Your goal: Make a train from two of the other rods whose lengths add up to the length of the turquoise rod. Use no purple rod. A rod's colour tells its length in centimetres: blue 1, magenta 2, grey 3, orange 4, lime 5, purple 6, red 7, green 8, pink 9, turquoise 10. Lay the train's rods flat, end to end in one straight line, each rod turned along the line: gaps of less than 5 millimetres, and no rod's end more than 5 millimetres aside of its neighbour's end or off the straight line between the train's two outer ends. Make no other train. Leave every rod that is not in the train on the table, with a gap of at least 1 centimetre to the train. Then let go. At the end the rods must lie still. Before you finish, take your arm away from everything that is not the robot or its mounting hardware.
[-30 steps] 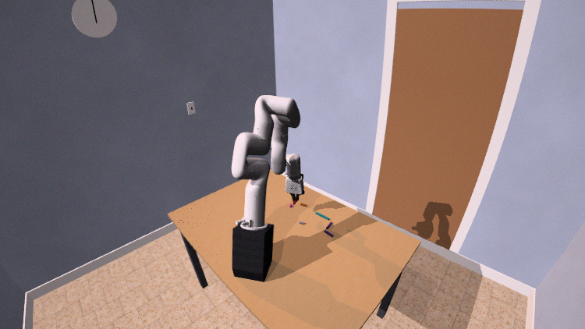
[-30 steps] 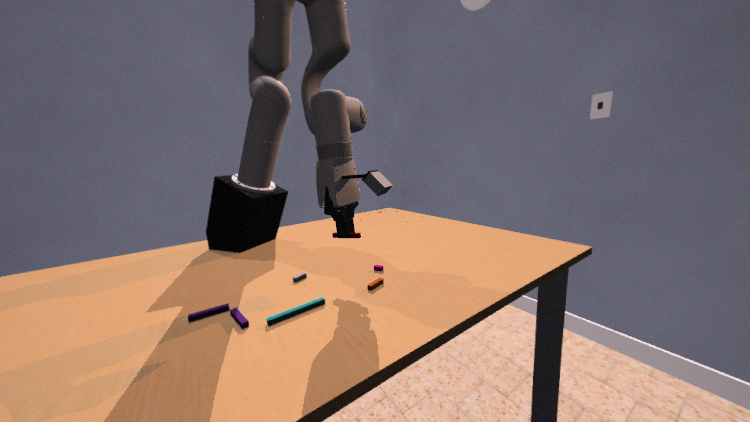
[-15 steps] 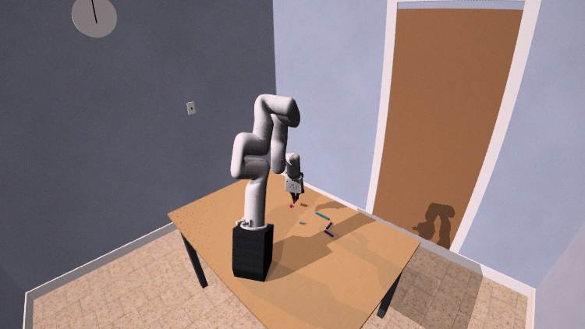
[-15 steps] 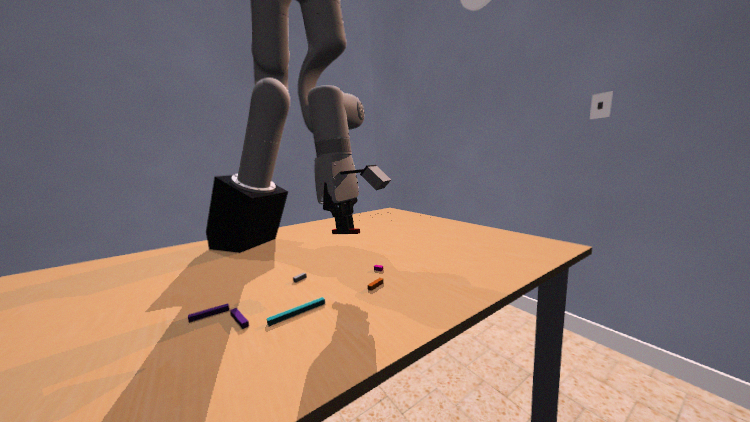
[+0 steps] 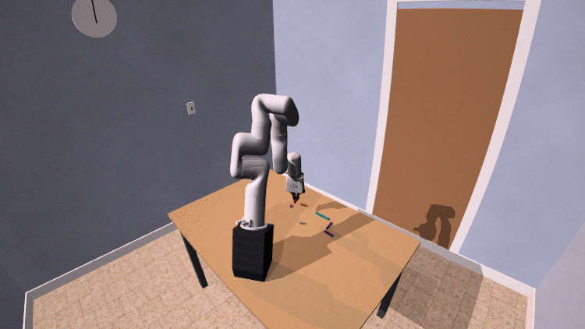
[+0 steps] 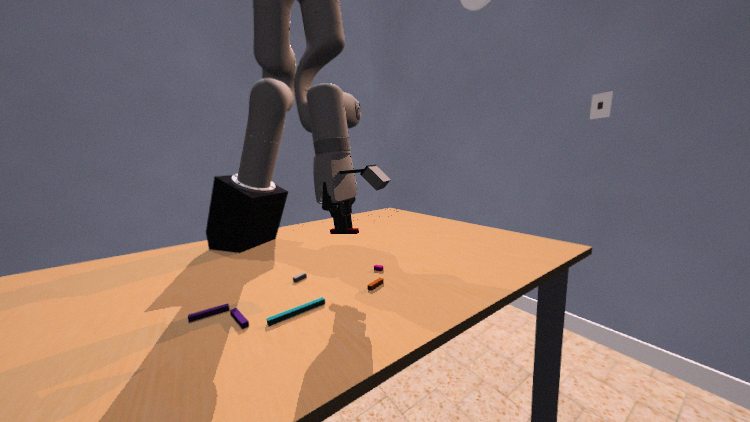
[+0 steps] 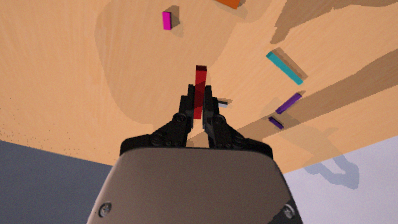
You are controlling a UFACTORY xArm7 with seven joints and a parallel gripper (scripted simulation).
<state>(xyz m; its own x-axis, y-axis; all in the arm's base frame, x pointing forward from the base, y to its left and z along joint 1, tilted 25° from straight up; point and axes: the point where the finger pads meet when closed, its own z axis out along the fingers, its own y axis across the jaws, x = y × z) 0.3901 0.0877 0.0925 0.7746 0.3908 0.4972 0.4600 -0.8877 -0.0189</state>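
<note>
Now: the grey rod 120 mm below my hand, 90 mm to the right of it and 50 mm behind it. The rest, counted from my hand: orange rod: 120 mm below, 90 mm ahead, 20 mm to the left; magenta rod: 120 mm below, 70 mm to the left, 30 mm ahead; red rod: 20 mm below.
</note>
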